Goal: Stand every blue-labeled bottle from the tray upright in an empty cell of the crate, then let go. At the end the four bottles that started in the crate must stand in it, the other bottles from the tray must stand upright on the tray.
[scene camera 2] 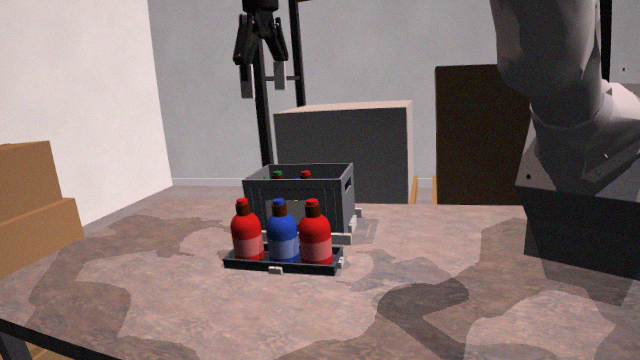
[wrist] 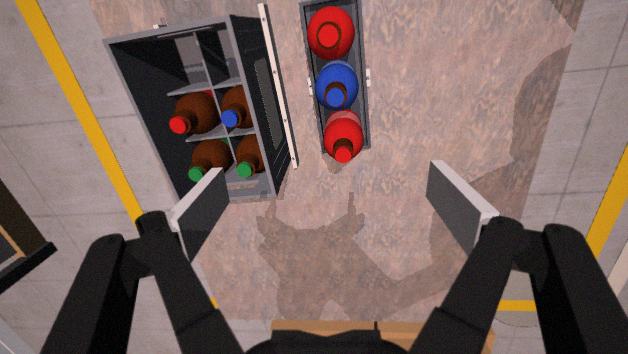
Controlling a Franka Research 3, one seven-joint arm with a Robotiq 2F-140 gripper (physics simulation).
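Observation:
A blue bottle [scene camera 2: 283, 235] [wrist: 336, 82] with a blue cap stands upright on the tray [scene camera 2: 305, 268] [wrist: 368, 115], between a red bottle [scene camera 2: 247, 232] [wrist: 342, 135] and another red bottle [scene camera 2: 315, 235] [wrist: 331, 25]. The grey crate [scene camera 2: 297, 184] [wrist: 260, 120] stands behind the tray. In the wrist view four brown bottles stand in its cells: one red-capped [wrist: 197, 112], one blue-capped [wrist: 237, 107], and two green-capped, one [wrist: 212, 156] beside the other [wrist: 251, 154]. Two cells at the crate's far end are empty. My gripper [scene camera 2: 263, 80] [wrist: 325, 182] is open and empty, high above the crate and tray.
White brackets [scene camera 2: 341, 238] [wrist: 280, 90] lie around the crate and tray on the table [scene camera 2: 240, 310] [wrist: 450, 75]. Cardboard boxes [scene camera 2: 35, 215] [wrist: 325, 327] stand beyond one table edge. A large grey box [scene camera 2: 345, 150] and a dark upright frame stand behind.

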